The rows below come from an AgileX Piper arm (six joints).
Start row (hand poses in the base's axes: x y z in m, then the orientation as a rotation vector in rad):
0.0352, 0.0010, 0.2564, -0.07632, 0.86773, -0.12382
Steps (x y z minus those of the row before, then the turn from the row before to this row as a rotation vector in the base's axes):
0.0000, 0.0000, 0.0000, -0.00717, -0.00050, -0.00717
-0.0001, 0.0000, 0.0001, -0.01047, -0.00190, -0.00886
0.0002, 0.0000, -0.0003, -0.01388, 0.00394, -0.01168
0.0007, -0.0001, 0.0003, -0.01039, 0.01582, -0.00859
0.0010, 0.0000, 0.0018, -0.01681, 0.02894, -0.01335
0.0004, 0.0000, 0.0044, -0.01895, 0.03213, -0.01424
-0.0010, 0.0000, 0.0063, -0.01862, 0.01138, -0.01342
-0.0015, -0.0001, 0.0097, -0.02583, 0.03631, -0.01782
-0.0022, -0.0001, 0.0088, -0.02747, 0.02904, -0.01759
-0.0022, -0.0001, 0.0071, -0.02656, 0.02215, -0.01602
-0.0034, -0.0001, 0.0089, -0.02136, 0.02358, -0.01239
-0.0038, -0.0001, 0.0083, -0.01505, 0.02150, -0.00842
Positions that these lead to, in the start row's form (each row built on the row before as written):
0.0352, 0.0010, 0.2564, -0.07989, 0.86716, -0.13366
0.0351, 0.0010, 0.2565, -0.08571, 0.86505, -0.14656
0.0353, 0.0010, 0.2562, -0.09396, 0.86865, -0.16339
0.0360, 0.0009, 0.2565, -0.10135, 0.88414, -0.17541
0.0370, 0.0009, 0.2583, -0.11390, 0.91246, -0.19426
0.0374, 0.0009, 0.2627, -0.12841, 0.94377, -0.21485
0.0364, 0.0009, 0.2690, -0.14060, 0.95433, -0.23555
0.0349, 0.0008, 0.2787, -0.16060, 0.98919, -0.26255
0.0327, 0.0007, 0.2875, -0.18123, 1.01649, -0.29068
0.0305, 0.0006, 0.2946, -0.20079, 1.03676, -0.31745
0.0271, 0.0005, 0.3035, -0.21785, 1.05859, -0.33817
0.0233, 0.0004, 0.3118, -0.23099, 1.07870, -0.35214

